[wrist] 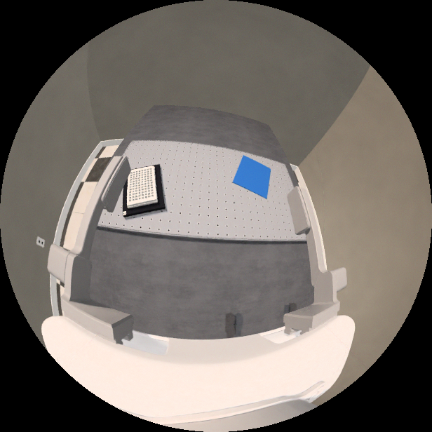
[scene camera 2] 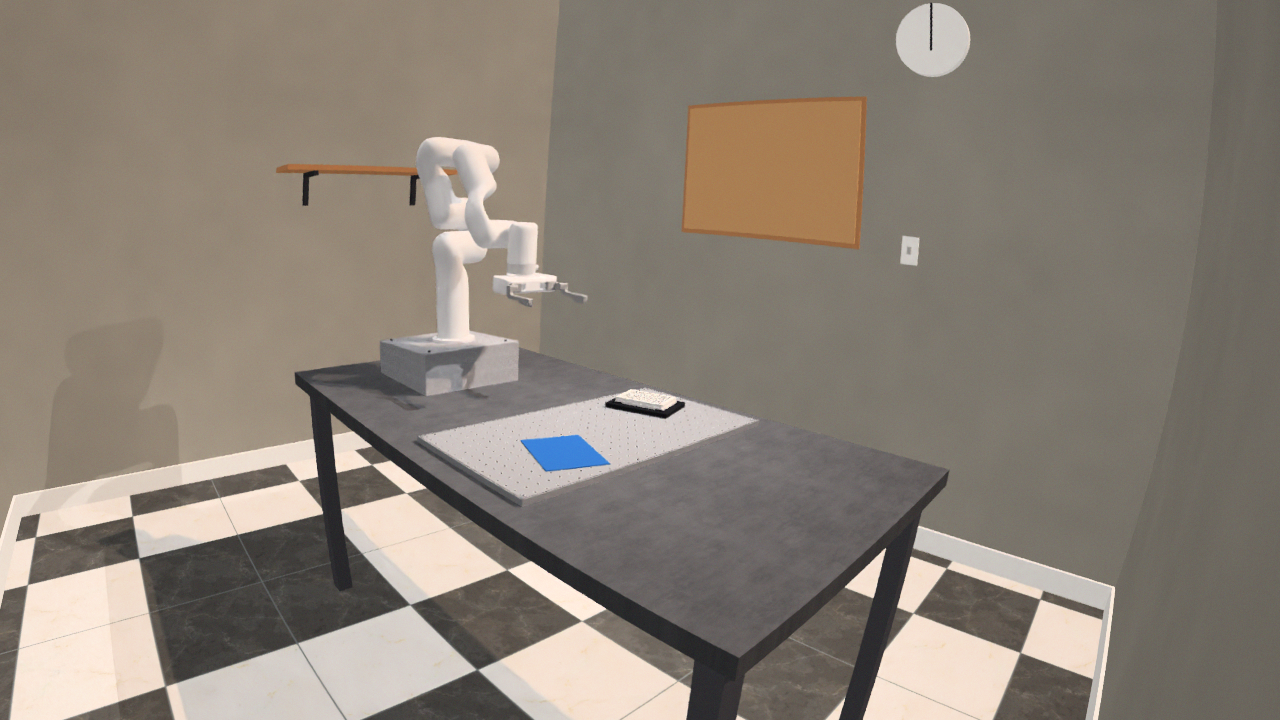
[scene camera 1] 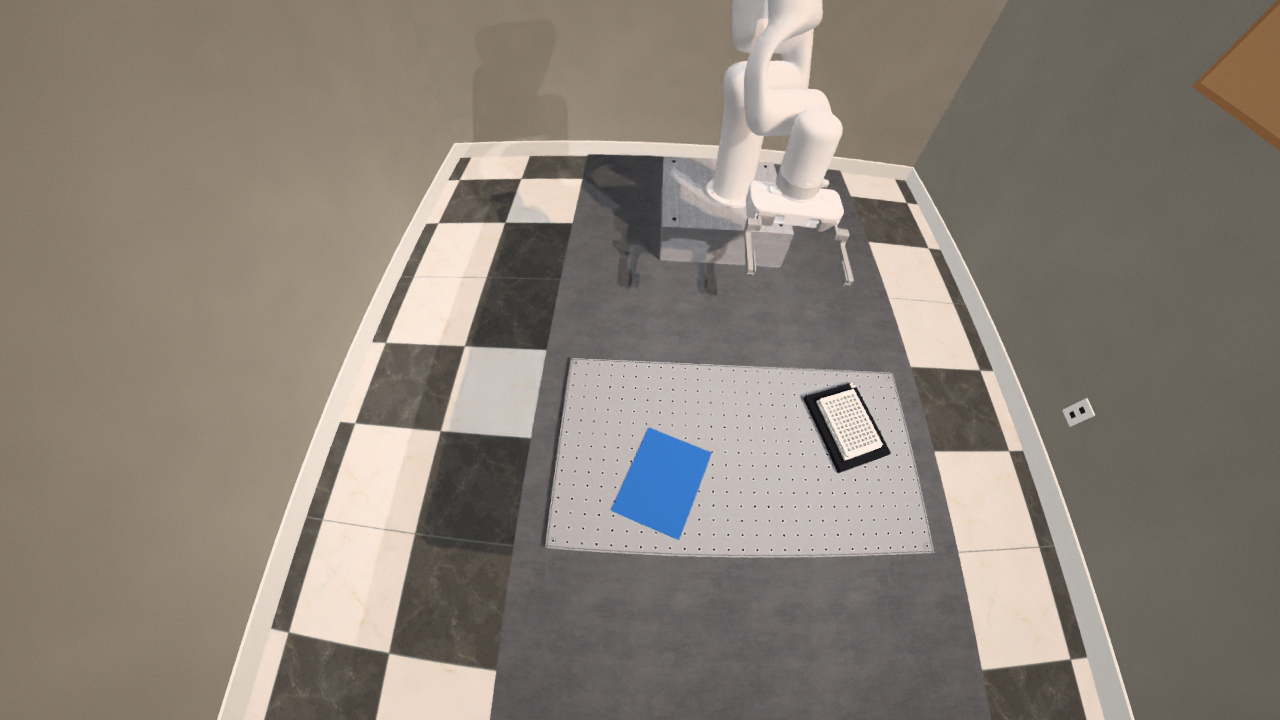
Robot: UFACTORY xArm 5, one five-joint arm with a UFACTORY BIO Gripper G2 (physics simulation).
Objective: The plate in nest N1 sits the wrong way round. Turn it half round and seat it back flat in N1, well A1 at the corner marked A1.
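A white well plate (scene camera 1: 850, 424) (scene camera 2: 646, 399) (wrist: 142, 186) lies in the black nest (scene camera 1: 824, 430) (scene camera 2: 637, 409) (wrist: 161, 193) near one end of the perforated board. The nest has a small white mark at one corner, at the back in the scene camera 1 view; its lettering and the plate's well labels are too small to read. My gripper (scene camera 1: 799, 275) (scene camera 2: 555, 300) (wrist: 207, 197) is open with nothing between its fingers. It hangs high above the table near the arm's base, well apart from the plate, its fingers pointing outward over the table.
A flat blue sheet (scene camera 1: 662, 483) (scene camera 2: 564, 452) (wrist: 252, 176) lies on the grey perforated board (scene camera 1: 760, 510) (scene camera 2: 483, 456) (wrist: 200, 205), apart from the nest. The arm stands on a grey block (scene camera 1: 702, 243) (scene camera 2: 474, 368) at the table's back.
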